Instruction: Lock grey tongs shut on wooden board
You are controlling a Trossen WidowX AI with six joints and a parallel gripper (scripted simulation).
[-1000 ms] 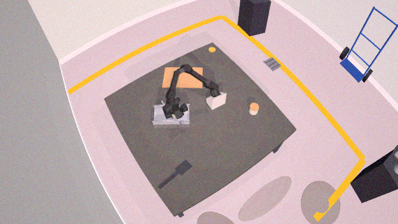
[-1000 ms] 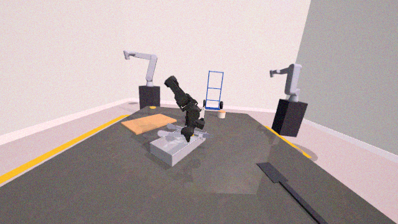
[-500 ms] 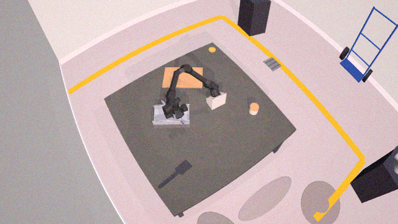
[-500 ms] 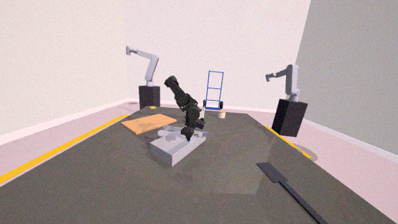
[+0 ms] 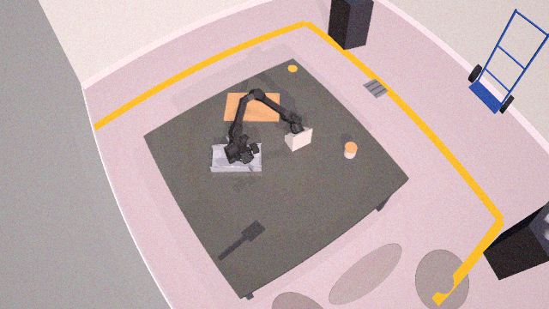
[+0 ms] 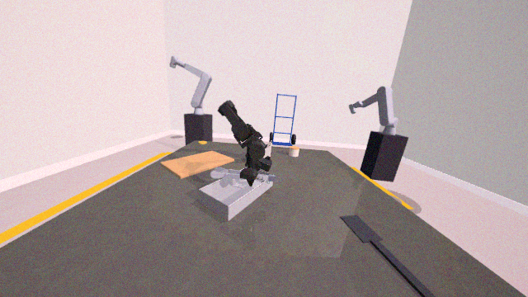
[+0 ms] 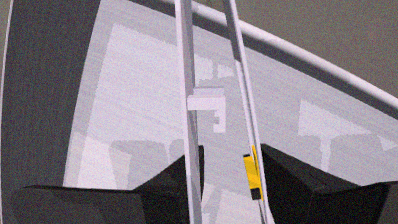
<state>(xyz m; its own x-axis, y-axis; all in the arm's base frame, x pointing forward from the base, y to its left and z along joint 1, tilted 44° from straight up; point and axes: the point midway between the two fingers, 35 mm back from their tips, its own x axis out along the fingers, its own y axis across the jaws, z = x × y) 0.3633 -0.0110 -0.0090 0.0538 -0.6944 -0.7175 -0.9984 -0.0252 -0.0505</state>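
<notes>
Now: the yellow slider 1 cm to the left of my gripper tip and 4 cm above it. The rest, counted from my gripper tip: black spatula: 22 cm ahead, 44 cm to the left, 3 cm below; wooden board: 23 cm behind, 38 cm to the right, 2 cm below; roasting tin: 3 cm ahead, 4 cm to the right.
</notes>
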